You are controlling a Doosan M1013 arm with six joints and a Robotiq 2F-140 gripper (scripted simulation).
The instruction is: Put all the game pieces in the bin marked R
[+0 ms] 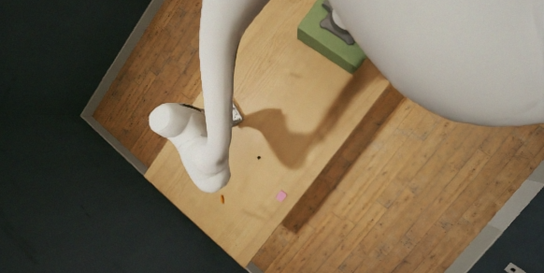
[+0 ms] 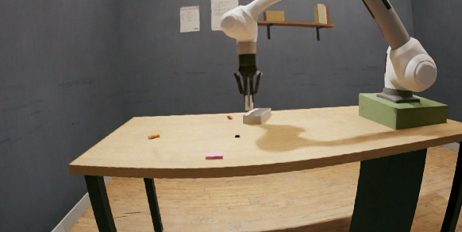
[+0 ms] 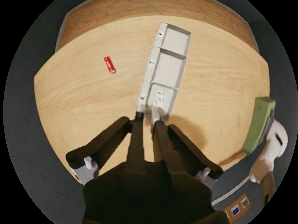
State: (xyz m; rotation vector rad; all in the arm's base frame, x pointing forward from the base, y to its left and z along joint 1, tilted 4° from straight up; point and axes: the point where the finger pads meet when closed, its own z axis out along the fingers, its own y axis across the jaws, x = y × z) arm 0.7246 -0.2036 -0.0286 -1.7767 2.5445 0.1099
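Now: the grey bin 90 mm to the right of my hand, 80 mm below it and 60 mm behind it. Round my hand: red piece (120 mm to the right, 90 mm below, 80 mm ahead); white cube (30 mm below); black piece (240 mm to the left, 90 mm below, 80 mm ahead).
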